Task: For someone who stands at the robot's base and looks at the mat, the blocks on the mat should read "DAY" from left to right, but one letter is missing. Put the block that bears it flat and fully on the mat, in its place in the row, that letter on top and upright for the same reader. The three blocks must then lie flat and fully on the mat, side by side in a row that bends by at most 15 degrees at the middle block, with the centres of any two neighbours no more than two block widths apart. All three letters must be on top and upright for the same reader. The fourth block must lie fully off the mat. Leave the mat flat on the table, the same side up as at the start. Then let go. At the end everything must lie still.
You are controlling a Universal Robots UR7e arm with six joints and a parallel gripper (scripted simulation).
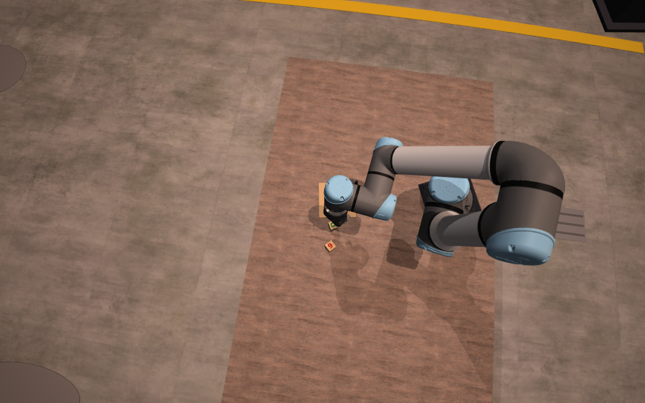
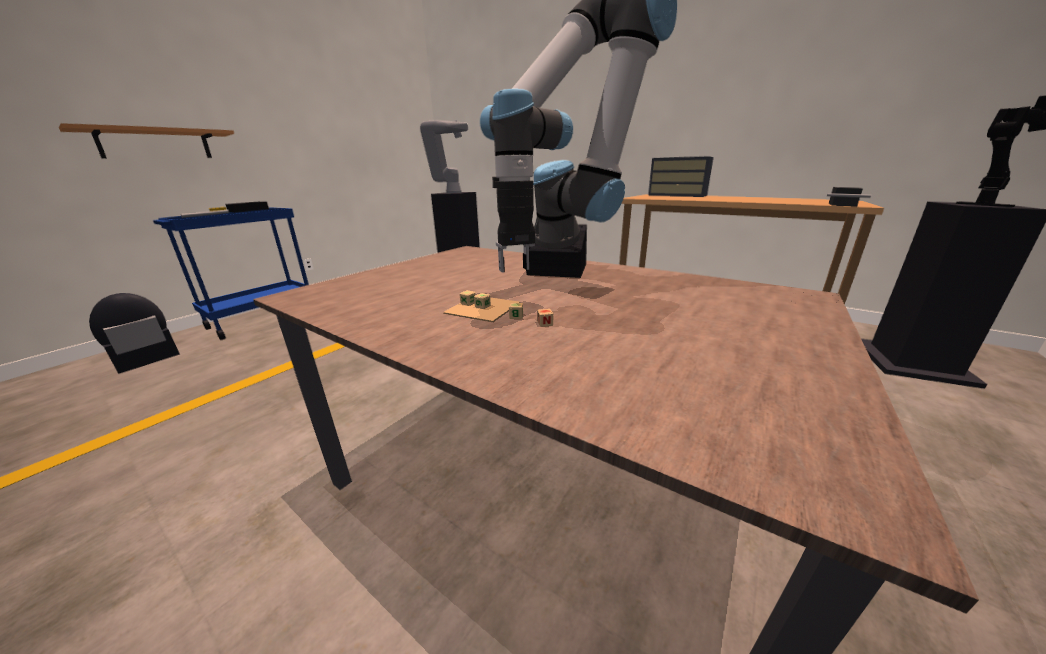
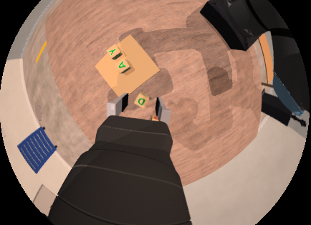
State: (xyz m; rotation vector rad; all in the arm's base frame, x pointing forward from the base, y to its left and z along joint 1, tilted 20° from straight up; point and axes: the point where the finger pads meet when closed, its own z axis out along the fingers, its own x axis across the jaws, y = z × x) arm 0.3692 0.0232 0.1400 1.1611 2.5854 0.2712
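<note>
The D block is 2 cm ahead of my hand, 1 cm to the left of it and 11 cm below it. From my hand the other things lie so: mat 9 cm to the right, 12 cm below.
</note>
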